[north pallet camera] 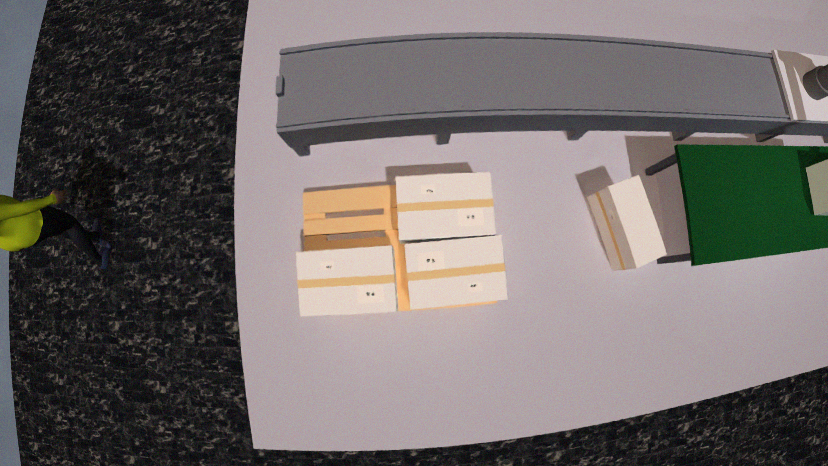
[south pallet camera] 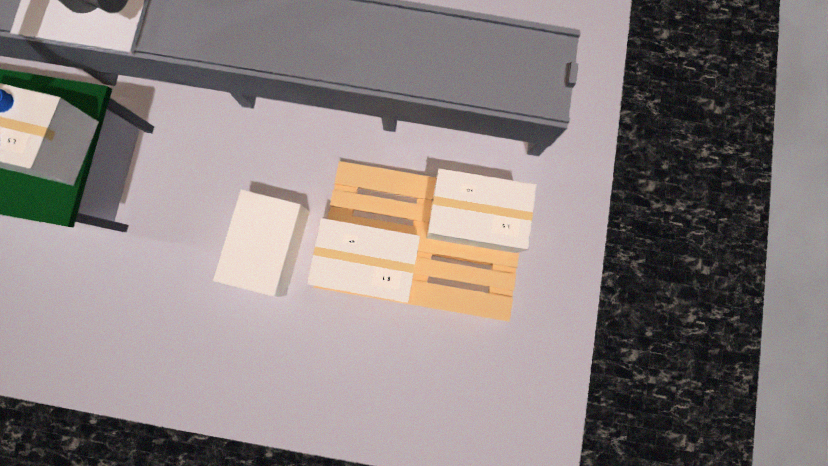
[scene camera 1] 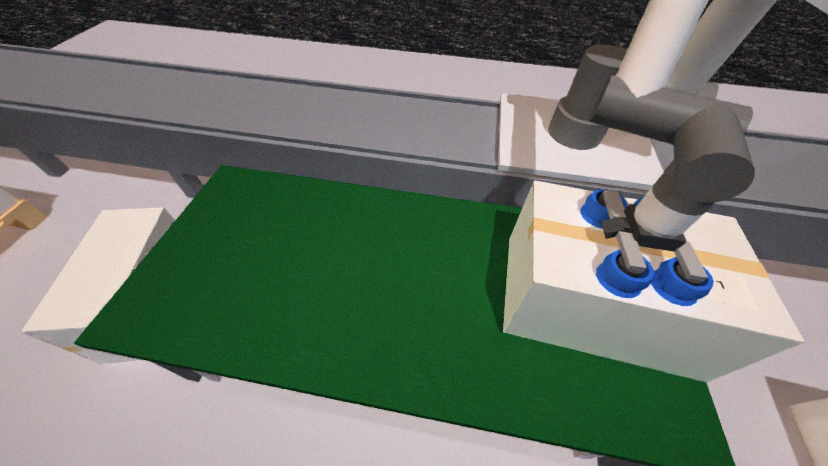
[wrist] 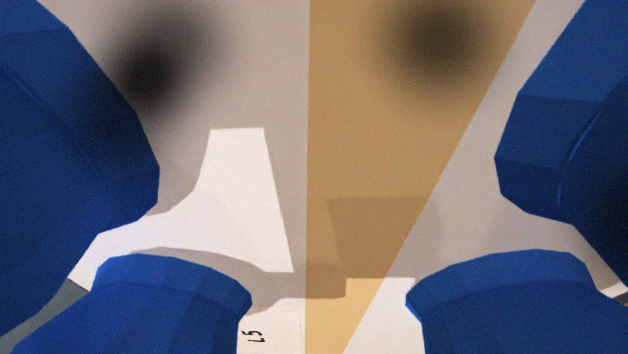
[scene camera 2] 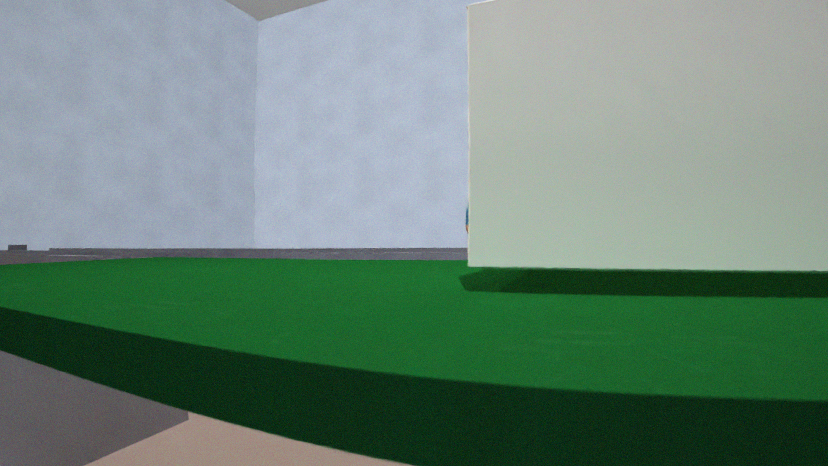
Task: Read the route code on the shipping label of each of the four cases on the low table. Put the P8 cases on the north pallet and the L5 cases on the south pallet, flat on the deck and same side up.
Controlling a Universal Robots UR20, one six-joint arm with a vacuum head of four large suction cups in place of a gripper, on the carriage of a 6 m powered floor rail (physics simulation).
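Places are measured from the arm's base along level axes (x ahead, y left, z up), in metres.
Pixels of known places: end effector, tool point: [wrist: 322,205]; arm's base, origin of the base link: [north pallet camera: 813,86] [scene camera 1: 574,133].
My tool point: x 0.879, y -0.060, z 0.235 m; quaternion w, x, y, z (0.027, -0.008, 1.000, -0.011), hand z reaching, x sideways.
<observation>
Ahead of a thing's pixels: the offset from my tool point to its top centre. Level surfaces: height alone.
My suction gripper [scene camera 1: 643,243] is attached to the top of a white case @[dx -0.008, dy +0.031, dz +0.033 m] [scene camera 1: 556,260] [scene camera 2: 648,144] [south pallet camera: 34,109] with tan tape. Its label reads L5 in the wrist view. A shadow gap in scene camera 2 shows the case held level, slightly above the green low table @[dz -0.275 m] [scene camera 1: 347,260] [scene camera 2: 289,312] [north pallet camera: 747,202]. The north pallet [north pallet camera: 347,199] bears three cases [north pallet camera: 446,191] [north pallet camera: 457,251] [north pallet camera: 347,269], tape up; their codes are too small to read surely. The south pallet [south pallet camera: 463,303] bears two cases @[dx +0.319, dy +1.878, dz -0.397 m] [south pallet camera: 365,234] [south pallet camera: 492,182], tape up.
A white case @[dx +0.090, dy -1.804, dz -0.431 m] [north pallet camera: 637,225] [scene camera 1: 98,266] lies on its side on the floor by the table's north end. Another case @[dx +0.315, dy +1.220, dz -0.555 m] [south pallet camera: 260,243] lies on the floor between table and south pallet. The rail [north pallet camera: 521,75] [south pallet camera: 347,63] runs behind. A person [north pallet camera: 23,222] in yellow stands far north.
</observation>
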